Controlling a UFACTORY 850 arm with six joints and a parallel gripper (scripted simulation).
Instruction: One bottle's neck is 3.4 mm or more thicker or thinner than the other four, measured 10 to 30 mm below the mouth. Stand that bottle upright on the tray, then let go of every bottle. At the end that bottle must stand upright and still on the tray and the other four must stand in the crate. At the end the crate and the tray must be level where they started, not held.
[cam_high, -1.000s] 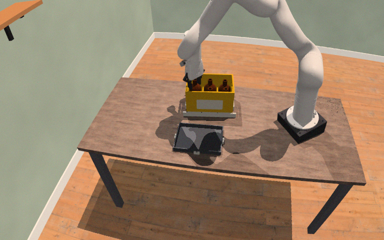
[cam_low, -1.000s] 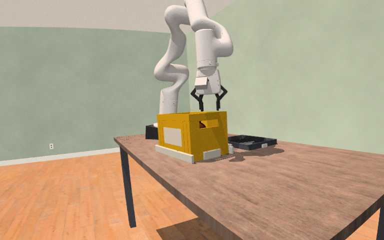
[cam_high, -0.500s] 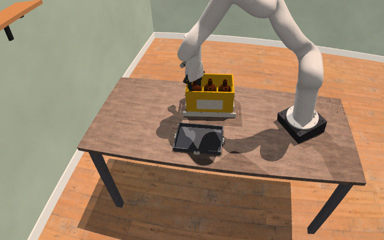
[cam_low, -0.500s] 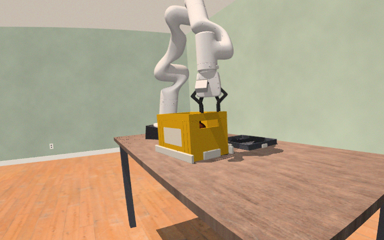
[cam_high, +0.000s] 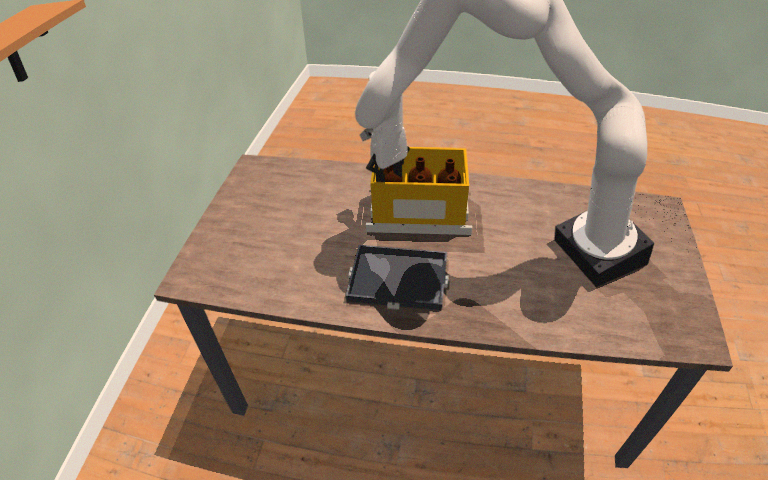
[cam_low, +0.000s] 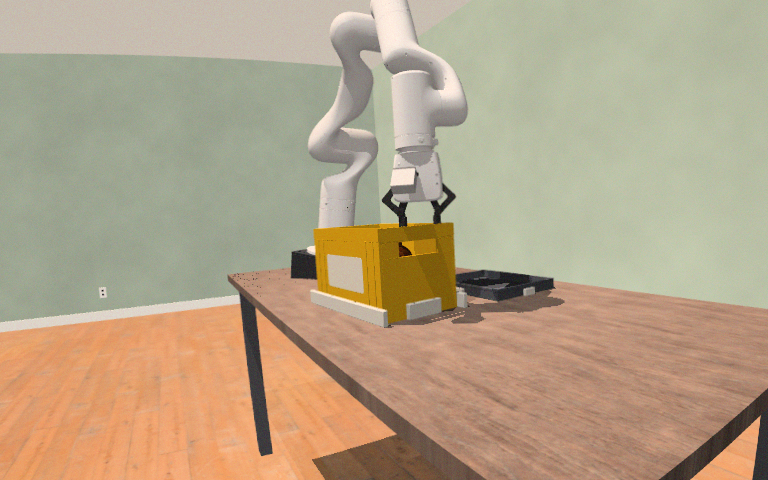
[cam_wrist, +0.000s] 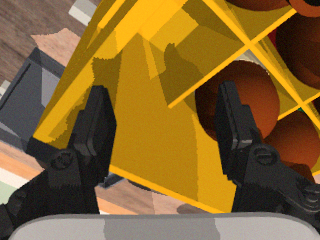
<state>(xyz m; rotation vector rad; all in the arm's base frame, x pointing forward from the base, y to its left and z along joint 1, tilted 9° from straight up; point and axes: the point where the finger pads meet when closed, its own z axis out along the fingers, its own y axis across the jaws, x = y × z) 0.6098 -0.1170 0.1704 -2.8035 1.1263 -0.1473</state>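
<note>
Right now the yellow crate is 90 mm behind my hand, 50 mm to the right of it and 90 mm below it. From my hand the other things lie so: dark tray: 40 mm behind, 240 mm to the left, 160 mm below.
</note>
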